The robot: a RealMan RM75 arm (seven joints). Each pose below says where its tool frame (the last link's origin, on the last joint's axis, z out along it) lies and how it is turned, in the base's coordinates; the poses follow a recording.
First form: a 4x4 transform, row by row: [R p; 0 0 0 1], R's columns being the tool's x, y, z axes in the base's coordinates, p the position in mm. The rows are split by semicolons.
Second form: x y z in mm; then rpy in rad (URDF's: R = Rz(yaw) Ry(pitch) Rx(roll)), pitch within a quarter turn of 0, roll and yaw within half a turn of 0. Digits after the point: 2 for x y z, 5 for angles.
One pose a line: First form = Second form
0.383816 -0.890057 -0.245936 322.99; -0.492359 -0.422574 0.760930 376.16; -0.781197 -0.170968 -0.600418 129.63; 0 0 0 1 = 322.99 376.16 129.63 -2.86419 0.89658 -0.90865
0.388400 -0.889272 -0.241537 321.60; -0.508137 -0.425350 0.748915 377.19; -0.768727 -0.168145 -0.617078 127.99; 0 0 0 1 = 321.60 377.19 127.99 -2.87557 0.87685 -0.91817
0.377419 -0.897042 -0.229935 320.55; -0.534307 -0.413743 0.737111 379.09; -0.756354 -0.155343 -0.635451 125.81; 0 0 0 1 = 320.55 379.09 125.81 -2.90183 0.85772 -0.95581
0.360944 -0.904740 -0.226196 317.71; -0.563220 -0.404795 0.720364 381.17; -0.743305 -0.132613 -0.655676 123.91; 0 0 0 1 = 317.71 381.17 123.91 -2.94203 0.83800 -1.00087
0.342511 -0.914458 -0.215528 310.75; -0.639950 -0.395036 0.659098 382.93; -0.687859 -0.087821 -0.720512 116.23; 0 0 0 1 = 310.75 382.93 116.23 -3.02030 0.75854 -1.07938
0.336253 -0.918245 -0.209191 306.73; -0.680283 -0.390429 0.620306 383.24; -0.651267 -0.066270 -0.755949 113.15; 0 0 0 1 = 306.73 383.24 113.15 -3.05415 0.70925 -1.11173
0.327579 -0.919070 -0.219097 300.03; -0.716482 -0.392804 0.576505 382.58; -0.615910 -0.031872 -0.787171 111.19; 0 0 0 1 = 300.03 382.58 111.19 -3.10113 0.66354 -1.14197
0.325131 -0.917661 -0.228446 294.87; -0.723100 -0.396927 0.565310 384.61; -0.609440 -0.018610 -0.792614 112.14; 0 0 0 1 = 294.87 384.61 112.14 -3.11812 0.65535 -1.14825
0.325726 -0.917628 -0.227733 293.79; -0.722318 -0.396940 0.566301 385.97; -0.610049 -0.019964 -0.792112 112.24; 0 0 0 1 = 293.79 385.97 112.24 -3.11639 0.65612 -1.14716
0.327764 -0.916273 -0.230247 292.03; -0.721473 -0.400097 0.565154 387.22; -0.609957 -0.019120 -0.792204 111.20; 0 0 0 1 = 292.03 387.22 111.20 -3.11746 0.65601 -1.14437
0.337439 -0.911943 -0.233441 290.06; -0.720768 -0.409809 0.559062 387.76; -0.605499 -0.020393 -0.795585 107.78; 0 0 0 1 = 290.06 387.76 107.78 -3.11597 0.65039 -1.13294
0.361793 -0.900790 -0.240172 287.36; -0.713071 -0.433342 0.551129 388.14; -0.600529 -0.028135 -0.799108 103.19; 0 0 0 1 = 287.36 388.14 103.19 -3.10640 0.64416 -1.10127
